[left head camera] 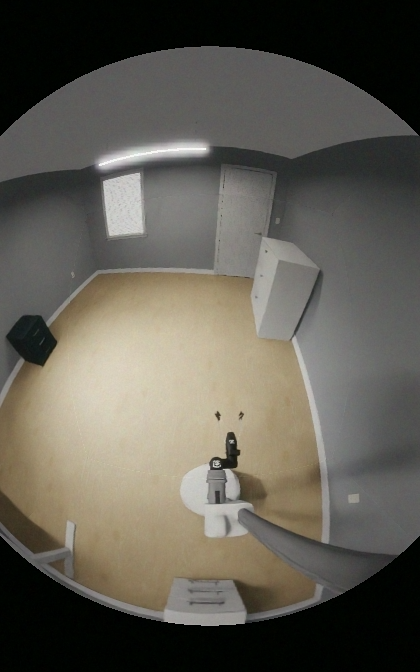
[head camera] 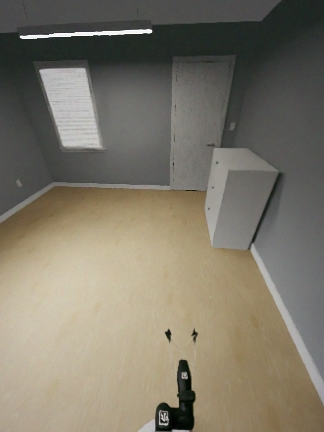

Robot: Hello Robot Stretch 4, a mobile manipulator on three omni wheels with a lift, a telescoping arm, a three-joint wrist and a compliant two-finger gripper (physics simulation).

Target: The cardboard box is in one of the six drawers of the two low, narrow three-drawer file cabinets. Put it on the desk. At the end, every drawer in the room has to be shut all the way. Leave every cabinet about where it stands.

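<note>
A low black three-drawer file cabinet (left head camera: pixel 33 340) stands against the left wall in the left head view. A low white three-drawer file cabinet (left head camera: pixel 205 599) with bar handles shows at the bottom of that view. The drawers in view on both look shut. My gripper (head camera: pixel 181 335) (left head camera: pixel 229 415) is open and empty, above the floor, apart from both cabinets. What looks like a desk leg with a foot bar (left head camera: pixel 70 545) shows at the lower left of the left head view; the desk top is not recognisable. The cardboard box does not show in either view.
A taller white cabinet (head camera: pixel 240 205) (left head camera: pixel 285 295) with three small knobs stands by the right wall, near the door (head camera: pixel 200 120) (left head camera: pixel 245 220). A window (head camera: pixel 70 107) (left head camera: pixel 123 205) is in the far wall. The round white base (left head camera: pixel 192 487) is under my arm.
</note>
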